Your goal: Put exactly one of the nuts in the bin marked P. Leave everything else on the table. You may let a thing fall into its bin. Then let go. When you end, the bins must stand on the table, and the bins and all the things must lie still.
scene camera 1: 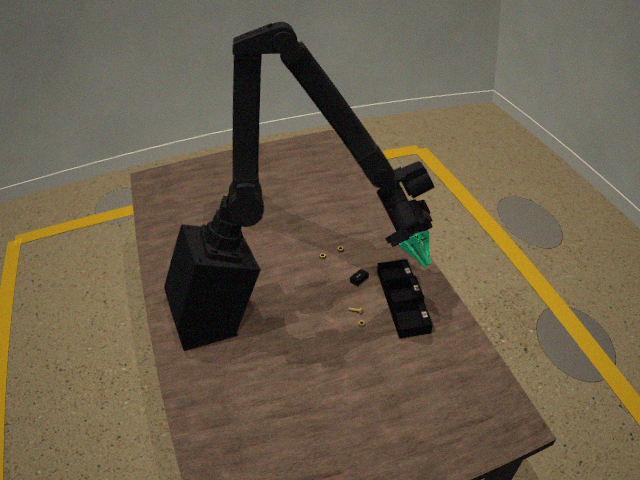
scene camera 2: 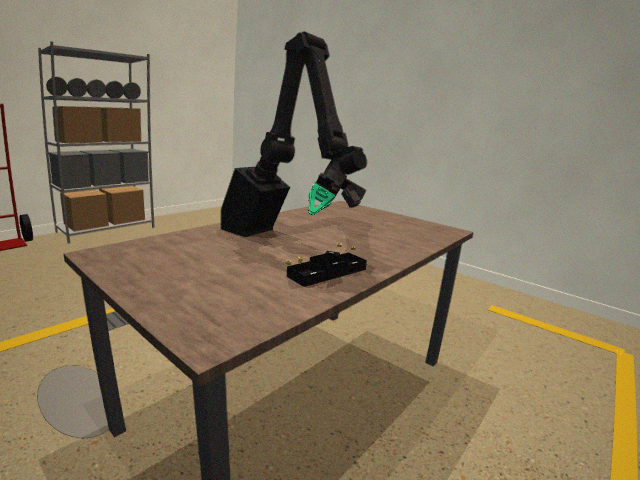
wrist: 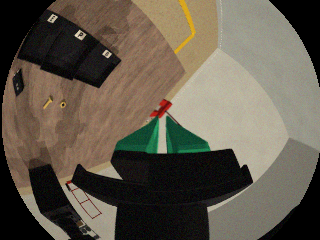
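Observation:
Scene camera 1 shows my gripper (scene camera 1: 427, 265). Scene camera 2: my gripper (scene camera 2: 311, 213). Wrist view: my gripper (wrist: 162, 120).

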